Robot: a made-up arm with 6 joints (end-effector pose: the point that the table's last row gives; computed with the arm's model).
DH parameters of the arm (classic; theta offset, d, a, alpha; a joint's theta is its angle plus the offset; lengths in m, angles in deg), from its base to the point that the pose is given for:
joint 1: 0 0.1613 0 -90
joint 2: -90 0 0.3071 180
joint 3: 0 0 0 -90
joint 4: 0 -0.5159 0 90
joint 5: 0 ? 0 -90
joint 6: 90 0 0 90
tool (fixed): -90 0 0 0
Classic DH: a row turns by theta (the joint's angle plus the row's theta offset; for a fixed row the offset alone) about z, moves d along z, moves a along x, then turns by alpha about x.
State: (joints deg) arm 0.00 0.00 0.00 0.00 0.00 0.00
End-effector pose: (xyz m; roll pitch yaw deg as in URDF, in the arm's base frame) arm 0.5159 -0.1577 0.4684 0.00 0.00 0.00
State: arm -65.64 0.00 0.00 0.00 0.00 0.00
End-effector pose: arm 0.0691 -0.5350 0.4684 0.00 0.00 -65.64
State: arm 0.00 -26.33 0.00 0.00 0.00 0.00
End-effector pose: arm 0.3262 -0.1577 0.6654 0.00 -26.33 0.00
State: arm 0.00 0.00 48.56 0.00 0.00 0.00
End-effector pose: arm 0.3414 -0.1577 0.8551 0.00 -48.56 0.00
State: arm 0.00 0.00 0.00 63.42 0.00 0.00
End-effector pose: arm 0.5159 -0.0706 0.6094 -63.42 0.00 0.00
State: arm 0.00 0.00 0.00 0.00 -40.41 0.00
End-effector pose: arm 0.5159 -0.1577 0.4684 0.00 40.41 0.00
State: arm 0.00 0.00 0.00 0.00 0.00 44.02
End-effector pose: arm 0.5159 -0.1577 0.4684 -44.02 0.00 0.00
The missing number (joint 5, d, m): 0.1577
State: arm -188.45 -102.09 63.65 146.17 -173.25 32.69
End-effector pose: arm 0.7937 -0.2504 0.1390 112.31 19.83 167.56
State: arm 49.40 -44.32 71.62 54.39 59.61 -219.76
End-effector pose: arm -0.2918 -0.4815 0.7889 18.30 -13.60 -176.78
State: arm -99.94 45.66 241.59 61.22 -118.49 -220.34
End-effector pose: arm -0.0336 0.2480 0.1014 -48.27 -32.54 -165.97
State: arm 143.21 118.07 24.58 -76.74 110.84 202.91
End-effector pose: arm -0.0475 0.0807 -0.4888 153.47 -20.00 67.73
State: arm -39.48 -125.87 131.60 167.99 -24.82 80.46
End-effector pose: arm -0.1557 0.3281 -0.5294 87.80 77.18 -62.67
